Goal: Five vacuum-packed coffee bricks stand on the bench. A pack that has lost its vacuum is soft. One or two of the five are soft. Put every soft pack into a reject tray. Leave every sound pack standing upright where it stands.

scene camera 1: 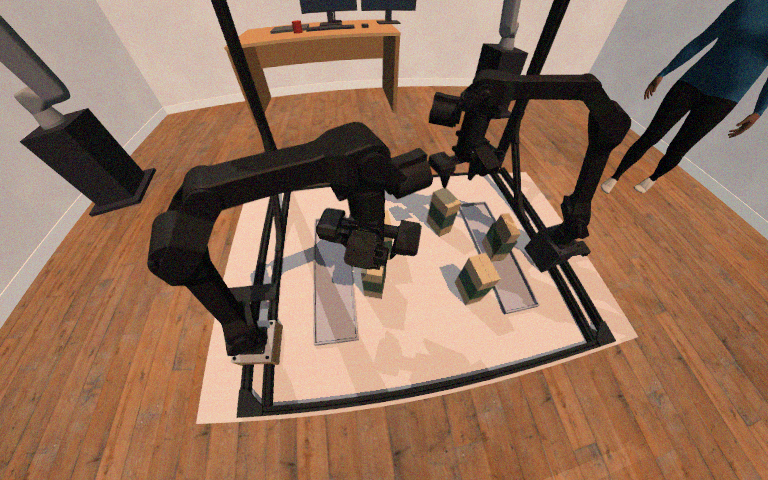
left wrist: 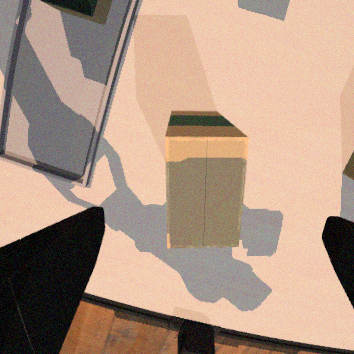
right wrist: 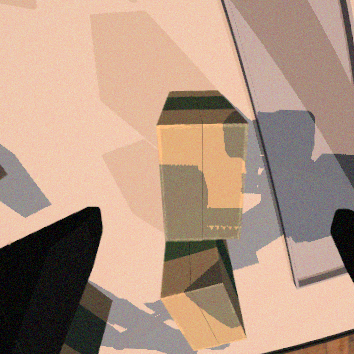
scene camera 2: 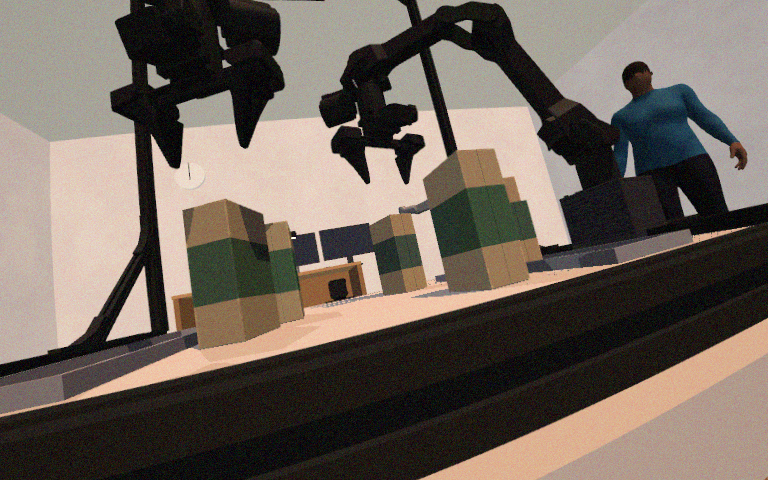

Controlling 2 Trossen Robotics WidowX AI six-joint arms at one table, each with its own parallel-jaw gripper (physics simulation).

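Frame: origin at the left arm's base, x back, y up, z left, level; millimetres.
Seen in the pictures: left gripper, fingertip midpoint: (scene camera 1: 456, 183) (left wrist: 216, 223) (scene camera 2: 388, 183); right gripper, fingertip midpoint: (right wrist: 218, 219) (scene camera 2: 208, 157); left arm's base, link origin: (scene camera 1: 560, 238) (scene camera 2: 603, 187); right arm's base, link origin: (scene camera 1: 253, 340).
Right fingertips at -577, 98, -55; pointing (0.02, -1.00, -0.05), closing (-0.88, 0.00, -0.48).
Observation:
Pixels of each thing's middle, then the offset from my right fingertips to it, as dx, dy, dz.
- front-left pack, body centre: (right wrist: 196, 148) (scene camera 2: 234, 273) (scene camera 1: 374, 274) +10, -130, -15
- back pack, body centre: (left wrist: 197, 163) (right wrist: 68, 332) (scene camera 2: 396, 255) (scene camera 1: 442, 212) +275, -130, -164
- front-right pack, body centre: (scene camera 2: 470, 223) (scene camera 1: 475, 280) +259, -130, +82
- fifth pack, body centre: (scene camera 2: 503, 226) (scene camera 1: 500, 238) +406, -127, -18
- left tray, body centre: (right wrist: 310, 140) (scene camera 2: 154, 359) (scene camera 1: 333, 273) -100, -208, -93
Five tan-and-green packs are upright; softness cannot be told by look. My open right gripper (scene camera 1: 370, 244) (scene camera 2: 210, 157) (right wrist: 218, 219) is above the front-left pack (scene camera 1: 373, 287) (scene camera 2: 229, 277) (right wrist: 202, 180), clear of it. Another pack (scene camera 1: 387, 246) (scene camera 2: 289, 274) (right wrist: 202, 315) stands behind that one, partly hidden. My open left gripper (scene camera 2: 387, 182) (left wrist: 216, 223) hangs above the back pack (scene camera 1: 441, 217) (scene camera 2: 398, 254) (left wrist: 205, 195). The front-right pack (scene camera 1: 477, 278) (scene camera 2: 475, 226) stands beside the right tray (scene camera 1: 518, 288) (left wrist: 55, 172). The fifth pack (scene camera 1: 501, 237) (scene camera 2: 523, 220) appears to stand inside that tray.
The left tray (scene camera 1: 334, 322) (scene camera 2: 113, 373) (right wrist: 317, 265) lies beside the front-left pack and shows no pack in it. A black frame (scene camera 1: 430, 382) borders the bench, with uprights at the back. A desk (scene camera 1: 322, 35) and a standing person (scene camera 1: 702, 62) are beyond the bench.

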